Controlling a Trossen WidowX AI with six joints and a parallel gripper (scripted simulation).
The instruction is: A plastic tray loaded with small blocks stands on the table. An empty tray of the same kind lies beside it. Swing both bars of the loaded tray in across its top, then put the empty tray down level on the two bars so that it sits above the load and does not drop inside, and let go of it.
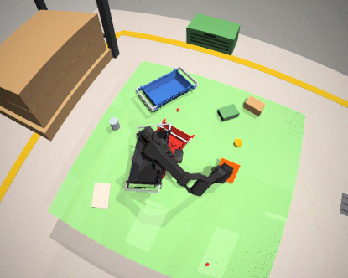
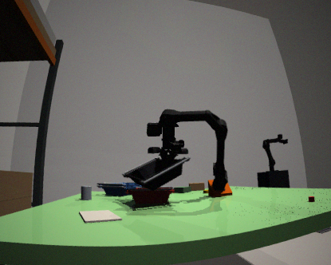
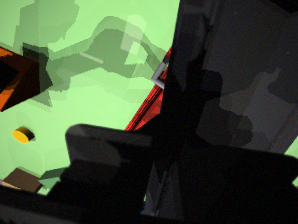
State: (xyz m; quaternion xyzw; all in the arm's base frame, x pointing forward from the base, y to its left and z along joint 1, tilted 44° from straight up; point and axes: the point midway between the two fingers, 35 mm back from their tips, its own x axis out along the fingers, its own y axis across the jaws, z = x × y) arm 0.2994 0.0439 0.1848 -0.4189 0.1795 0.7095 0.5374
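Now: the black tray 8 cm ahead of my gripper tip and 3 cm to the left of it. Also, from my gripper tip: yellow disc 27 cm behind, 37 cm to the right, 15 cm below; then grey cylinder 43 cm ahead, 8 cm to the right, 12 cm below; then white slab 23 cm ahead, 32 cm to the left, 15 cm below.
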